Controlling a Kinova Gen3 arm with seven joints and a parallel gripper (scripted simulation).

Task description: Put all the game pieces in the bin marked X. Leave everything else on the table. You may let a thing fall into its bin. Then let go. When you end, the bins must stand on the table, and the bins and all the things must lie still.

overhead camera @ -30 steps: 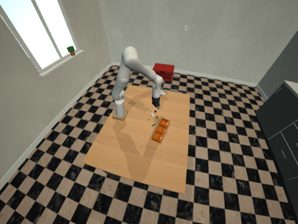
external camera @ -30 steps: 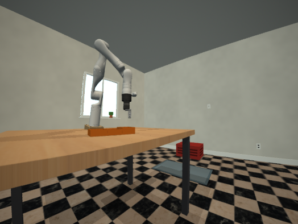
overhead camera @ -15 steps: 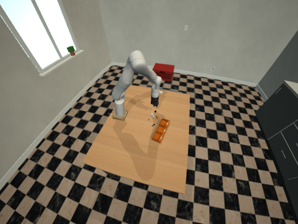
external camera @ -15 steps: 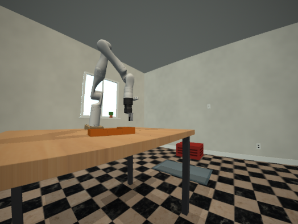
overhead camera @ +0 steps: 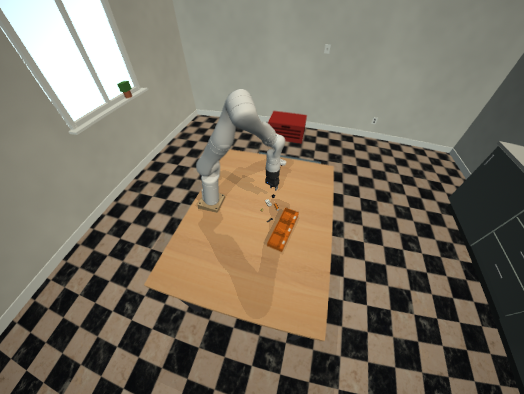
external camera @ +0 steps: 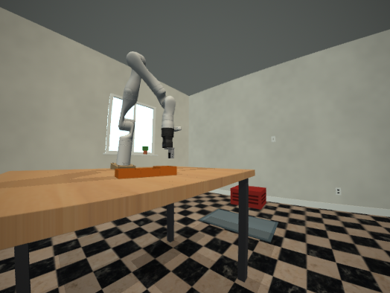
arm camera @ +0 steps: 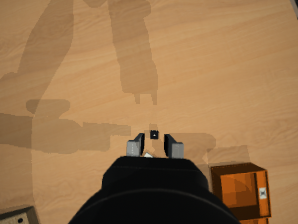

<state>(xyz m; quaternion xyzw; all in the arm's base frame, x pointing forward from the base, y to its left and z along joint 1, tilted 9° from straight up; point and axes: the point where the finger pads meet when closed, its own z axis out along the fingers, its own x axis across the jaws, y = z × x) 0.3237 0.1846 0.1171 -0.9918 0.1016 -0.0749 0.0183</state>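
Right now my hand is 9 cm above the black die. The rest, counted from my hand: orange battery 5 cm ahead, 8 cm to the right, 9 cm below; brass nut 3 cm behind, 13 cm to the right, 9 cm below; white domino 1 cm behind, 6 cm to the right, 9 cm below.
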